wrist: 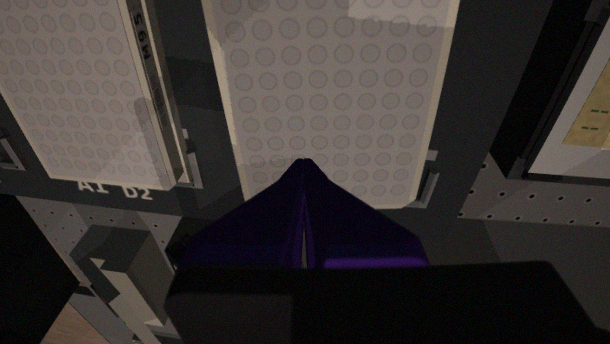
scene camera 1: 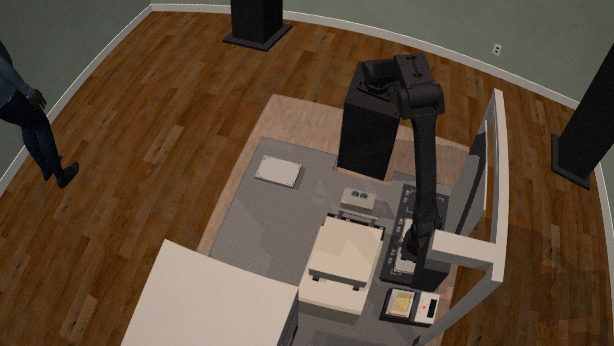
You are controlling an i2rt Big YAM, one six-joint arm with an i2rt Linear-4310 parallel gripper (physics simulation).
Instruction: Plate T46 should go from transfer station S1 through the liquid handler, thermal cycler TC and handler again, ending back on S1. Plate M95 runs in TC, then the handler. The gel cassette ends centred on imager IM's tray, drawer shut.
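Places are measured from the arm's base along level axes (x right, y ahead, z up), in centimetres.
Pixels of known places: gripper, between the fingertips: [wrist: 303, 171] [scene camera 1: 405, 256]; arm's base, origin of its link: [scene camera 1: 376, 86].
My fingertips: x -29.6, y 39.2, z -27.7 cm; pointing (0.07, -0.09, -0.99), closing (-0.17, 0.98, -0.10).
For each thing: its top centre in the pictures, then the offset to it from my fingertips. "*": a spot on its surface instead. Level surfaces: height alone.
- plate, centre of its top: [wrist: 328, 94] [scene camera 1: 414, 260] dz -0.1, dx -3.6, dy +0.3 cm
- dark slotted deck, height of its surface: dz -2.3 cm
- Plate M95, centre of its top: [wrist: 61, 77] dz -0.7, dx -2.0, dy -11.1 cm
- gel cassette, centre of its top: [scene camera 1: 400, 303] dz -2.6, dx -5.4, dy +15.9 cm
- beige machine, a spot on its surface: [scene camera 1: 347, 245] * dz +13.3, dx +18.1, dy +10.9 cm
- small box with a green light, centre of its top: [wrist: 104, 326] [scene camera 1: 359, 193] dz +0.3, dx +23.7, dy -15.8 cm
- white flat block, centre of its top: [scene camera 1: 278, 170] dz -6.2, dx +54.4, dy -16.2 cm
- large white box, centre of its top: [scene camera 1: 198, 333] dz +32.3, dx +35.5, dy +58.3 cm
My gripper [wrist: 303, 171] is shut with nothing between its purple fingers; its tips show over the near end of a pale well plate in the wrist view. That plate [wrist: 330, 90] [scene camera 1: 404, 267] sits on the dark slotted deck [wrist: 462, 90] [scene camera 1: 407, 201]; its label does not show. Plate M95 [wrist: 70, 90] sits beside it at slot D2, label readable on its side. The gel cassette [scene camera 1: 401, 303] [wrist: 592, 120], with yellow gel, lies on a dark-edged stand right of the deck in the wrist view. In the scene view the arm partly hides the plates and the fingers cannot be made out.
A beige machine [scene camera 1: 347, 245] with its lid down stands beside the deck. A small box with a green light [scene camera 1: 358, 198] is behind it. A white flat block [scene camera 1: 278, 171] lies farther left. A large white box [scene camera 1: 215, 295] stands at front left. A white frame [scene camera 1: 501, 185] rises at right.
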